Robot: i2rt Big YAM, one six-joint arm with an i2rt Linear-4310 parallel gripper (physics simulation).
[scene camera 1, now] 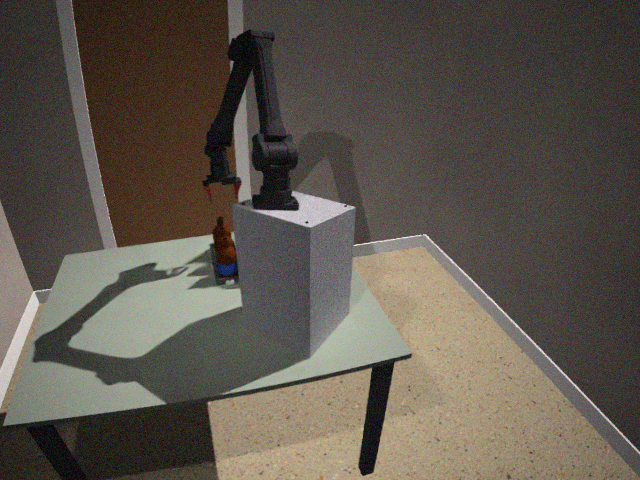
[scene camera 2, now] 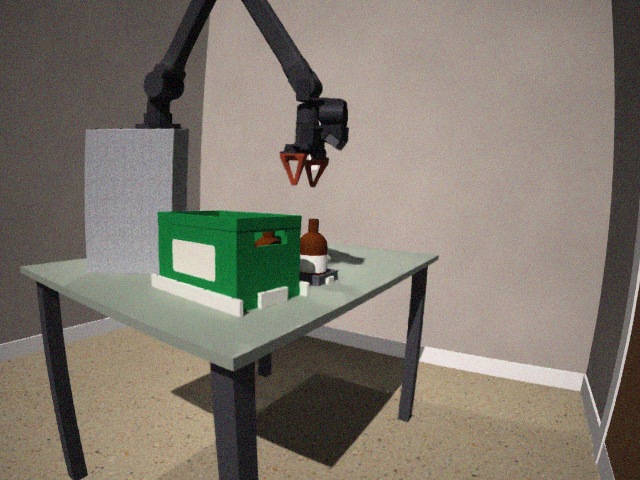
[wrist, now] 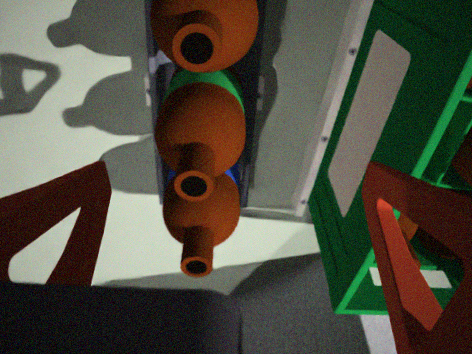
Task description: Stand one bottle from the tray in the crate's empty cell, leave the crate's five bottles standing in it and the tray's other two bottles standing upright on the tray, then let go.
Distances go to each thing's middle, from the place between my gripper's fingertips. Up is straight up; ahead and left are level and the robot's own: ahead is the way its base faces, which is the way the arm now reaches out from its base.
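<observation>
Green-labelled bottle (wrist: 200, 133) in sight: 7 cm behind my hand, 2 cm to the left of it, 16 cm below it.
</observation>
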